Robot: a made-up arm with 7 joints. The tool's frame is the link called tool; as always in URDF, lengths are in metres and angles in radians. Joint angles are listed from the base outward.
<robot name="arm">
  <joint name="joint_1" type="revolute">
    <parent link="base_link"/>
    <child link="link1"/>
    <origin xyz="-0.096 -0.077 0.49" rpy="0 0 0"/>
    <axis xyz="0 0 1"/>
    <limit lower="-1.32" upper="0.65"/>
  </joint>
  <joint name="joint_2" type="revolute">
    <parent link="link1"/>
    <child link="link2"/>
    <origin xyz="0.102 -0.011 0.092" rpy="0 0 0"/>
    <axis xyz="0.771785 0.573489 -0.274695"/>
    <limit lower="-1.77" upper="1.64"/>
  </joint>
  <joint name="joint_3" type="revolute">
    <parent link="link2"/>
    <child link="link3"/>
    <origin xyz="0.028 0.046 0.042" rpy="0 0 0"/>
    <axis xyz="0 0 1"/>
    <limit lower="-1" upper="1.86"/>
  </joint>
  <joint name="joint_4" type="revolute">
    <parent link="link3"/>
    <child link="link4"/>
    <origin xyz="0.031 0.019 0.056" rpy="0 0 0"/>
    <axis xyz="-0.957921 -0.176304 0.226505"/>
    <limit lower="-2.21" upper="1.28"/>
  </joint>
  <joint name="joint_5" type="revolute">
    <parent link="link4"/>
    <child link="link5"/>
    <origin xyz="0.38 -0.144 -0.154" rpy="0 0 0"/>
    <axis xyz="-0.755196 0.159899 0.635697"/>
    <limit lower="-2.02" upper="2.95"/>
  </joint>
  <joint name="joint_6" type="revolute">
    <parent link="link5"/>
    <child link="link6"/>
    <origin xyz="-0.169 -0.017 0.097" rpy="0 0 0"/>
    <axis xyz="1 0 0"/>
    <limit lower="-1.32" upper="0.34"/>
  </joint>
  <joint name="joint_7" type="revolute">
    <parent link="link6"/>
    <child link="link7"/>
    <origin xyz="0.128 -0.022 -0.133" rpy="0 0 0"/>
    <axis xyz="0 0 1"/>
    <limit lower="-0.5" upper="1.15"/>
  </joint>
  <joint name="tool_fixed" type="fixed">
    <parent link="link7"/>
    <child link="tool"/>
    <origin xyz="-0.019 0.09 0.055" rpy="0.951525 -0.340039 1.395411"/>
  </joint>
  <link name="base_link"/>
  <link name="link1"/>
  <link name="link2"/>
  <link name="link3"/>
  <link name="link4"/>
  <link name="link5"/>
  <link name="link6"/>
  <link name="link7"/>
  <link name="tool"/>
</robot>
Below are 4 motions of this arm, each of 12 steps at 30 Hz.
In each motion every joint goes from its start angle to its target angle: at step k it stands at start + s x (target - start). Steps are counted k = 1, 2, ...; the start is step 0. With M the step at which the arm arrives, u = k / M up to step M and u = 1 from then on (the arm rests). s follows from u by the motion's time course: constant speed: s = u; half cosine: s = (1 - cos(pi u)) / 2; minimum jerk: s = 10 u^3 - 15 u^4 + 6 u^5.
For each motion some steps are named. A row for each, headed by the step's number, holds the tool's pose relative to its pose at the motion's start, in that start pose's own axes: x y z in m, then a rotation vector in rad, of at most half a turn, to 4 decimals.
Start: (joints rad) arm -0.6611 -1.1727 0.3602 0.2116 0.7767 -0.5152 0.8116
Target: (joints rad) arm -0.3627 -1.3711 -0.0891 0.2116 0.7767 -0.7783 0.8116
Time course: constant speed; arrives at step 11
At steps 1, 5, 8, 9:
1: -0.0045 0.0115 -0.0130 0.0304 -0.0231 -0.0393
5: -0.0143 0.0606 -0.0667 0.1493 -0.1258 -0.1909
8: -0.0118 0.0992 -0.1079 0.2350 -0.2138 -0.2973
9: -0.0090 0.1120 -0.1217 0.2628 -0.2452 -0.3310

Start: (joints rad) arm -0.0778 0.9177 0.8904 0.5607 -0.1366 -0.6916 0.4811
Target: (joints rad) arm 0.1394 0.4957 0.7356 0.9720 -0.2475 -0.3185 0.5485
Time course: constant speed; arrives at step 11
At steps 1, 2, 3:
1: 0.0067 0.0028 0.0113 0.0079 0.0407 -0.0030
2: 0.0142 0.0058 0.0229 0.0149 0.0819 -0.0061
3: 0.0226 0.0088 0.0347 0.0211 0.1236 -0.0090

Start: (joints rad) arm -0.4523 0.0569 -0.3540 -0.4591 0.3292 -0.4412 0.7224
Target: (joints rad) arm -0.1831 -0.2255 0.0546 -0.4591 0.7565 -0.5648 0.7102
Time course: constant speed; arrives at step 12
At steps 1, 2, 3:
1: 0.0086 -0.0018 0.0162 0.0258 0.0990 -0.0134
2: 0.0182 -0.0035 0.0322 0.0501 0.1983 -0.0282
3: 0.0289 -0.0053 0.0480 0.0729 0.2978 -0.0444

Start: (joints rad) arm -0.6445 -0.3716 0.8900 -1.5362 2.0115 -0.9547 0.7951
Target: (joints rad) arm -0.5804 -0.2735 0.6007 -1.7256 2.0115 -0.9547 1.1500
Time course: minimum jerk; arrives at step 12
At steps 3, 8, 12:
3: -0.0018 0.0028 -0.0047 0.0079 -0.0124 0.0129
8: -0.0107 0.0206 -0.0348 0.0381 -0.0944 0.1025
12: -0.0122 0.0257 -0.0437 0.0400 -0.1187 0.1305

